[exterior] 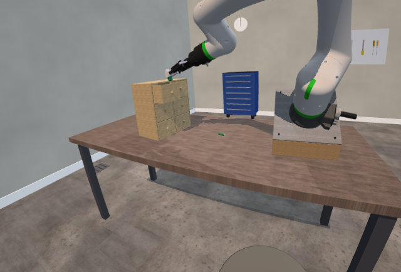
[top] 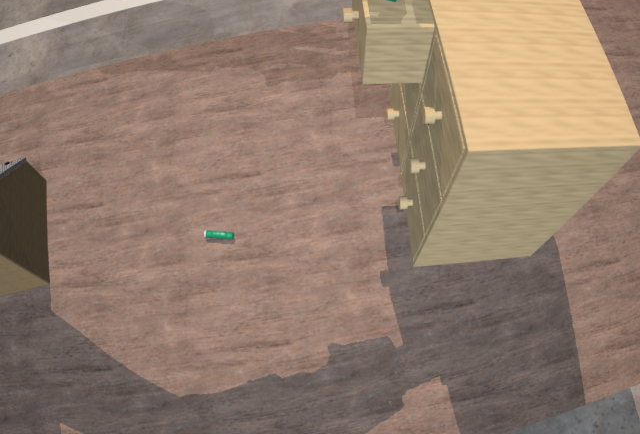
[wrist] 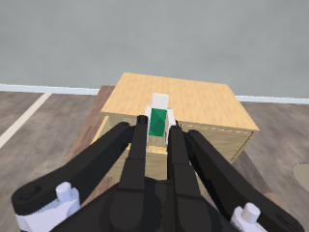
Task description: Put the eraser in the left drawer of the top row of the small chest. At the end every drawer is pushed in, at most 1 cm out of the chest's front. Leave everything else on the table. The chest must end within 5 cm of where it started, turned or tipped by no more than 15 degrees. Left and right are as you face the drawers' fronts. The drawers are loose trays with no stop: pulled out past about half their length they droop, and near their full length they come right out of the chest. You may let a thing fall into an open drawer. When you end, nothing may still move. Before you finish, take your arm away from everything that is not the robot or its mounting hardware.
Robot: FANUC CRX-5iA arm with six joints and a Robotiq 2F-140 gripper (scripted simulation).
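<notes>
My gripper is now 30 mm short of the eraser. Round my hand: green cylinder 360 mm below, 230 mm behind, 120 mm to the right.
</notes>
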